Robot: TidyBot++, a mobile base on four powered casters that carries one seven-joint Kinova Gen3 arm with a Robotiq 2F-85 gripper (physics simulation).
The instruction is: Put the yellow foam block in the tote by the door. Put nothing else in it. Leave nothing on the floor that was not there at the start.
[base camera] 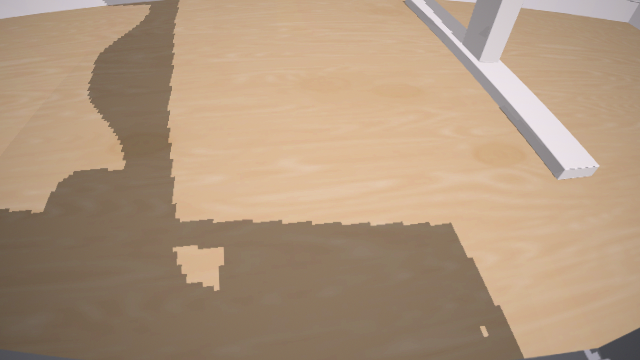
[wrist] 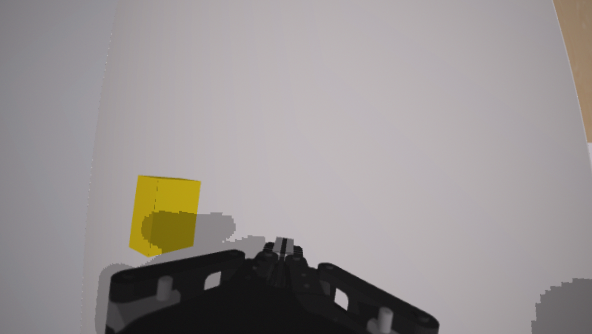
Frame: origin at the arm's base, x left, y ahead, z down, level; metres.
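Seen in the pictures: gripper, fingertip midpoint: (wrist: 283, 250).
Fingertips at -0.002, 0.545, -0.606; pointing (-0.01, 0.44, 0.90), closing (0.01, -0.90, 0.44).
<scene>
A point is followed by its place in that frame, as x, y, z.
The yellow foam block (wrist: 172, 205) @(-0.008, 0.713, -0.591) stands on a pale grey-white surface, left of centre in the wrist view, with part of the gripper's shadow across its lower half. My gripper (wrist: 283, 250) @(-0.002, 0.545, -0.606) is shut and empty, its fingertips together at the lower middle of the wrist view. The block is to the left of the fingertips and a little farther up in the view, apart from them. The tote by the door does not show in either view.
The pale surface (wrist: 375, 125) @(-0.118, 0.493, -0.554) has an edge at the far right, with wood-coloured floor (wrist: 575, 60) @(-0.700, -0.209, 0.396) beyond. In the base camera view, a white foot bar (base camera: 530, 110) @(-0.419, 0.570, 0.371) with an upright post (base camera: 492, 30) @(-0.380, 0.733, 0.299) stands on the wooden floor (base camera: 320, 150) @(-0.040, 0.467, 0.396) at the right. White walls show at the top.
</scene>
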